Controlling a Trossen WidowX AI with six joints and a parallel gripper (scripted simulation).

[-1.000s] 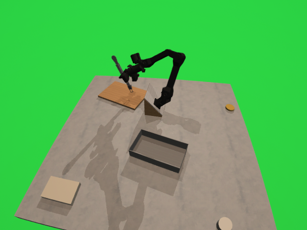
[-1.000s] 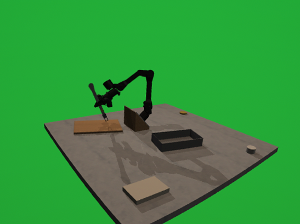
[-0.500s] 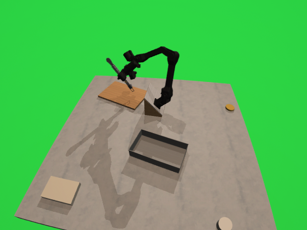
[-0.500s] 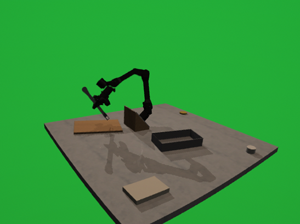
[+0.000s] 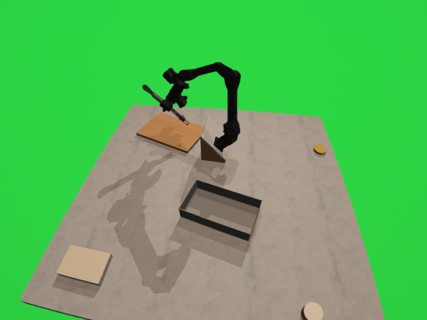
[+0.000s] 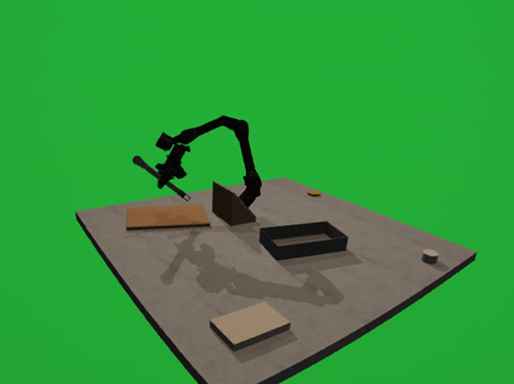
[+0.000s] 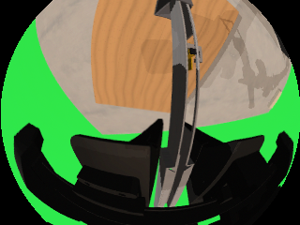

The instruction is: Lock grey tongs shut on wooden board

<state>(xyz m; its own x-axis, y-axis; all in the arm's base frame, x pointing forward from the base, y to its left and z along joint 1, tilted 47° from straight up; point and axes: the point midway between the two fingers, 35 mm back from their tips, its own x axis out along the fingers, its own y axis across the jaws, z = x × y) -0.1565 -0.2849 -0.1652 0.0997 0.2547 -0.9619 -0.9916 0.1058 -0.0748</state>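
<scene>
My gripper tip is now 14 cm above the wooden board and 3 cm to the right of it. Round my gripper tip: flat block: 85 cm ahead, 13 cm below, 7 cm to the right; then orange disc: 89 cm to the left, 14 cm below, 2 cm ahead; then grey roasting tin: 51 cm ahead, 40 cm to the left, 12 cm below.
</scene>
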